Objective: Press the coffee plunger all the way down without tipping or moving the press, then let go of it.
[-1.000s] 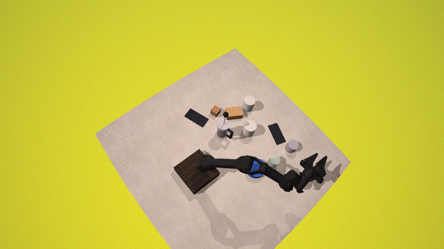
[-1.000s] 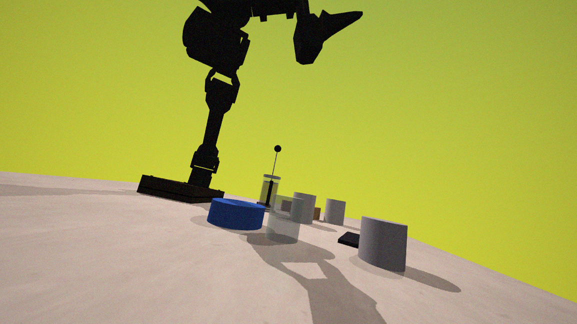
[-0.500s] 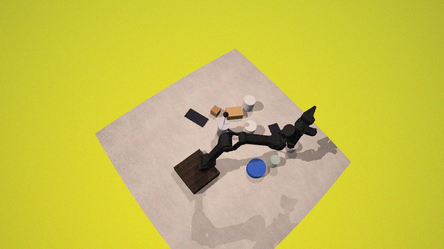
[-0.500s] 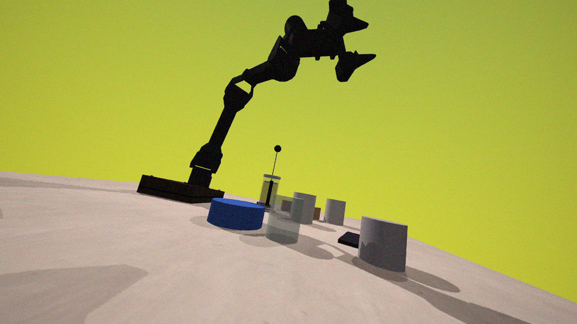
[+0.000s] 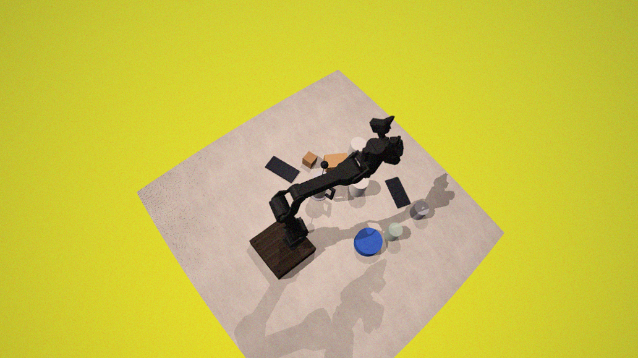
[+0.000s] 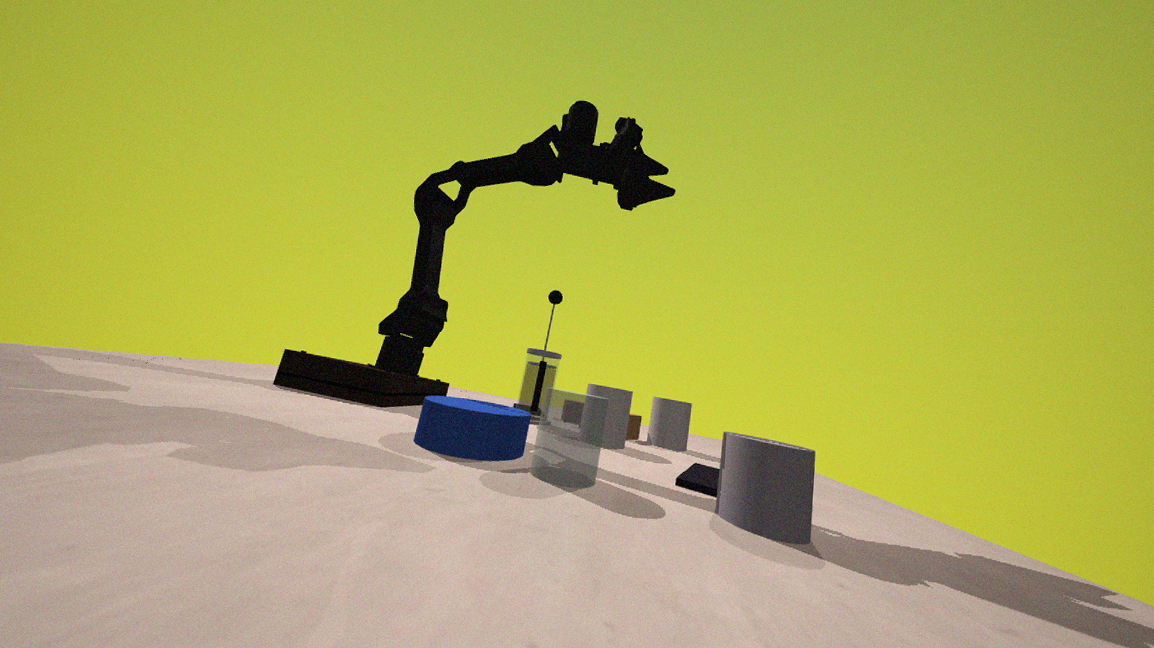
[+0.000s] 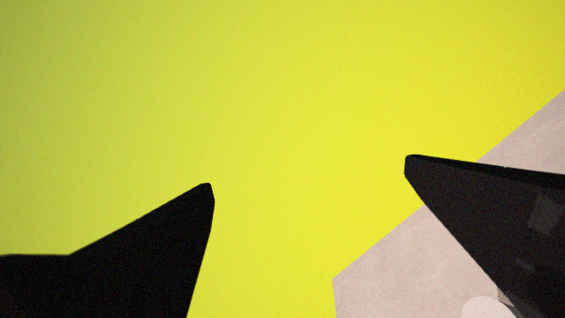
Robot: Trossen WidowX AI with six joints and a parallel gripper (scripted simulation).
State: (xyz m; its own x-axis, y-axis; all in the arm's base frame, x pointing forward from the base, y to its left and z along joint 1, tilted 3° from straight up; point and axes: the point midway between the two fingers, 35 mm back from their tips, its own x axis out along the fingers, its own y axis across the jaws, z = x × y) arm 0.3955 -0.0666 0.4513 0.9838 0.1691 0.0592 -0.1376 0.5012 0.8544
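My gripper tip is now 190 mm past the coffee press, 120 mm to the right of it and 360 mm above it. From my gripper tip the other things lie so: blue disc (210 mm behind, 190 mm to the right, 470 mm below).
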